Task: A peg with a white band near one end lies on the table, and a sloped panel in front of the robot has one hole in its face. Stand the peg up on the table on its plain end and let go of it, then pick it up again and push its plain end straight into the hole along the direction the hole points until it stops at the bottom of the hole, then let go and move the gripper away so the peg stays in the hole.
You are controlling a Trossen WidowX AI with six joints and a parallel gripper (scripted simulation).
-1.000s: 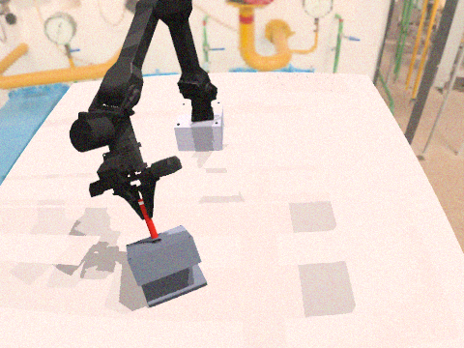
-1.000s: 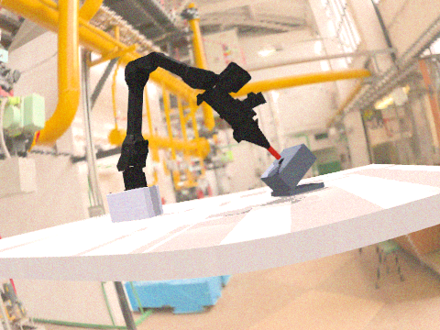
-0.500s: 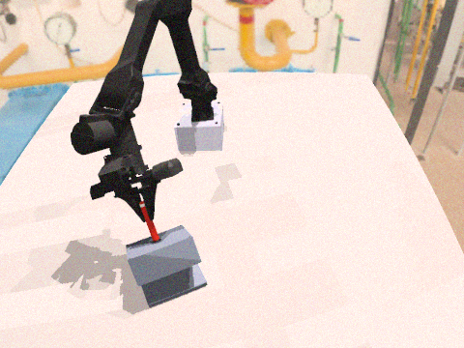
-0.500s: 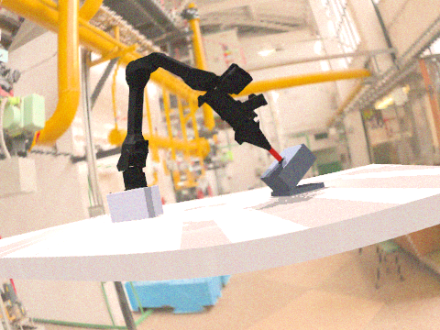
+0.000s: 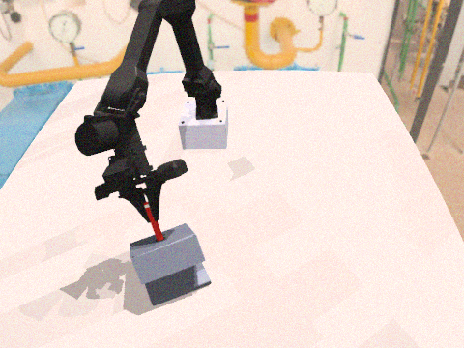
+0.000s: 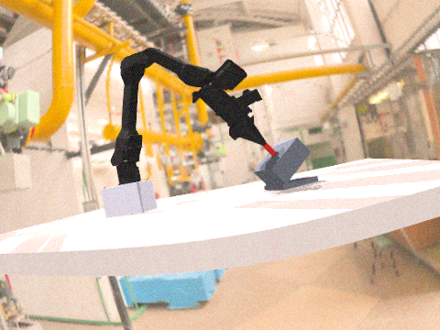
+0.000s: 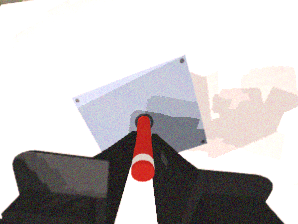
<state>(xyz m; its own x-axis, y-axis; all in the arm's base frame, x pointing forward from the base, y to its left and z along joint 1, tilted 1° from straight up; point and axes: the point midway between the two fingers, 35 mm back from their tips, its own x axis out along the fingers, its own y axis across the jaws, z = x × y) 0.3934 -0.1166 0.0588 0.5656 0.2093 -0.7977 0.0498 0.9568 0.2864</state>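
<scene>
Now: the grey sloped panel 50 mm below my gripper tip, 40 mm ahead of it and 10 mm to the left of it. Round my gripper tip: foot plate (120 mm below, 50 mm ahead, 20 mm to the left); red peg (10 mm behind, 10 mm above).
</scene>
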